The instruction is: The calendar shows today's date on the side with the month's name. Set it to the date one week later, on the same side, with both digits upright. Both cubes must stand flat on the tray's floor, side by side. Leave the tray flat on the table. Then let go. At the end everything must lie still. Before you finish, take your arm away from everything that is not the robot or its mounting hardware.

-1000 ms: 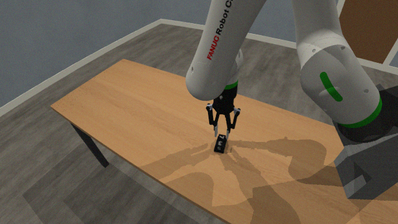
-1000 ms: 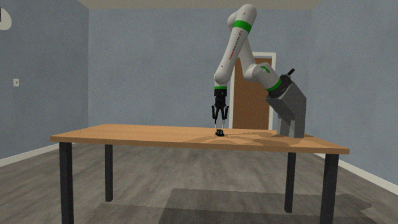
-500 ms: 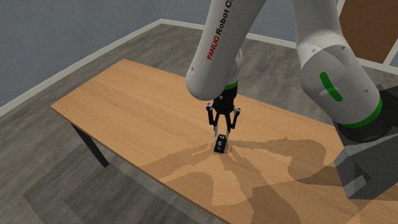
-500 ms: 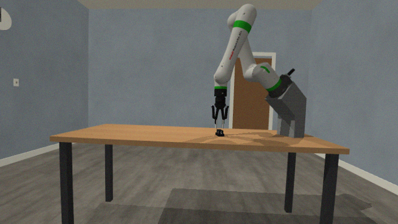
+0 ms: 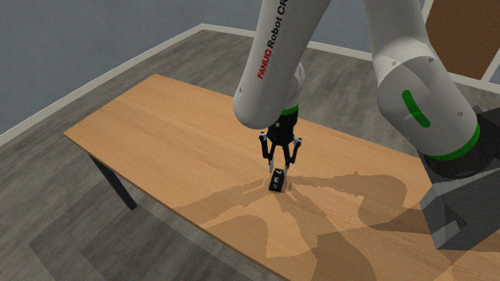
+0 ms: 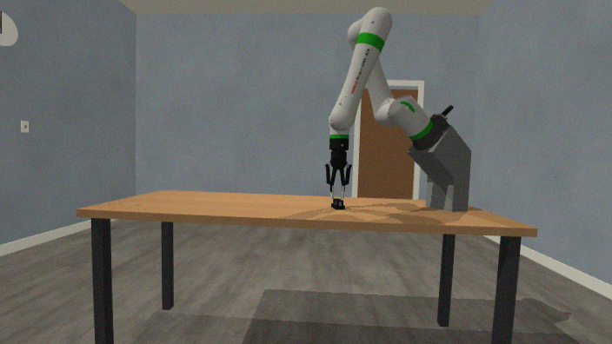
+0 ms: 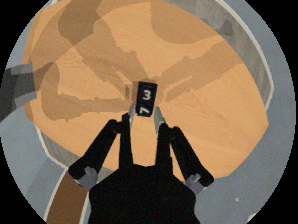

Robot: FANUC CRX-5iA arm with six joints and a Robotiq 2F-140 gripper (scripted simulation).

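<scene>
Now: the tray 6 cm below my hand, 2 cm to the left of it and 1 cm behind it.
</scene>
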